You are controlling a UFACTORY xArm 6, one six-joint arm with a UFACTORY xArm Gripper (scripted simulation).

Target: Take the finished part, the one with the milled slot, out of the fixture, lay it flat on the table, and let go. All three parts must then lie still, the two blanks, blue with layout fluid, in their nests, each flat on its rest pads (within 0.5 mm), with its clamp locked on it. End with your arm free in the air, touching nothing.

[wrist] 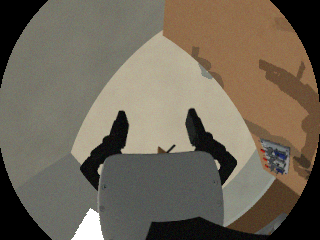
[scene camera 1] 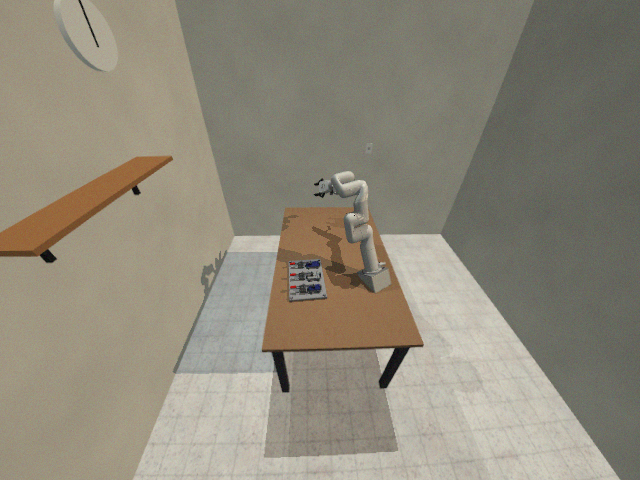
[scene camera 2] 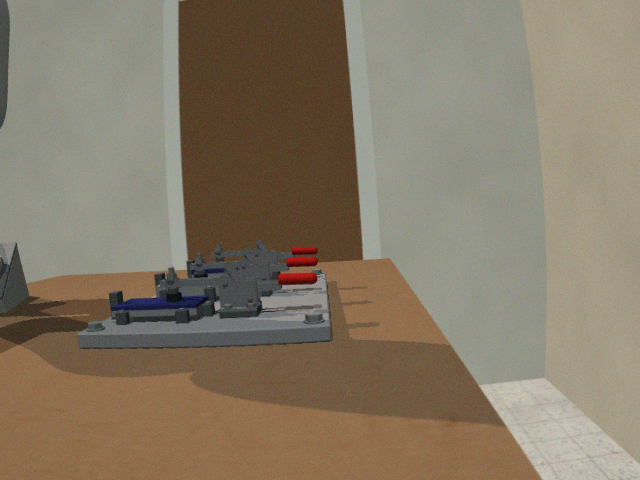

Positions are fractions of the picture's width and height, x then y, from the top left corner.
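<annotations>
A grey fixture plate (scene camera 2: 0.44, 0.67) sits 40 cm from the lens, and a blue blank (scene camera 2: 0.22, 0.64) is 45 cm from the lens. The grey fixture plate is nearer to the lens than the blue blank. At their marked spots, the grey fixture plate and the blue blank are 14 cm apart.
</annotations>
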